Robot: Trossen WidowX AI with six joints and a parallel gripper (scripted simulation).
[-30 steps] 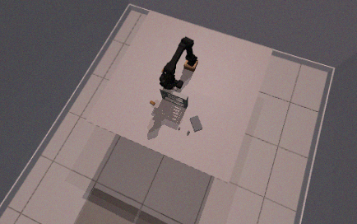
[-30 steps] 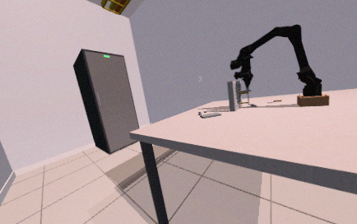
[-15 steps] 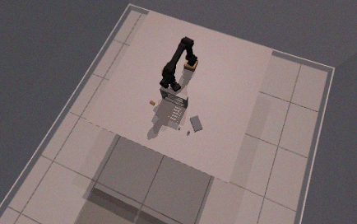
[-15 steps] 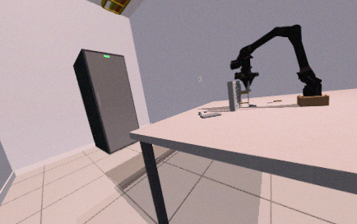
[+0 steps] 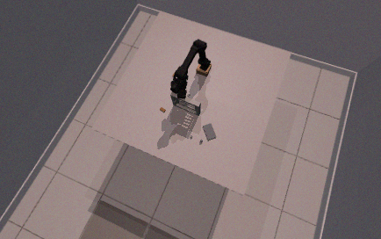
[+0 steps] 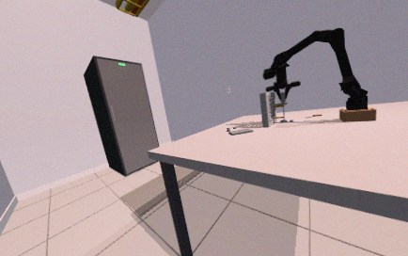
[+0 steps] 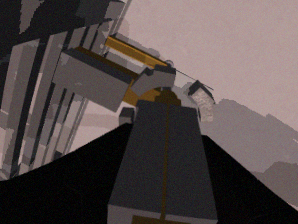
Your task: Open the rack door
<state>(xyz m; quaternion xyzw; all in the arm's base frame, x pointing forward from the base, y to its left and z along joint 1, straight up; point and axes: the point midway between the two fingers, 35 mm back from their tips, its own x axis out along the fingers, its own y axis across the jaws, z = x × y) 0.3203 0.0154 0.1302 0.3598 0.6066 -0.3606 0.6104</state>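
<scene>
Right now my gripper tip is 10 mm to the right of the upright handle and 20 mm above it. Also, from my gripper tip: orange block: 180 mm ahead, 100 mm to the right, 140 mm below; flat grey plate: 120 mm ahead, 330 mm to the left, 140 mm below.
</scene>
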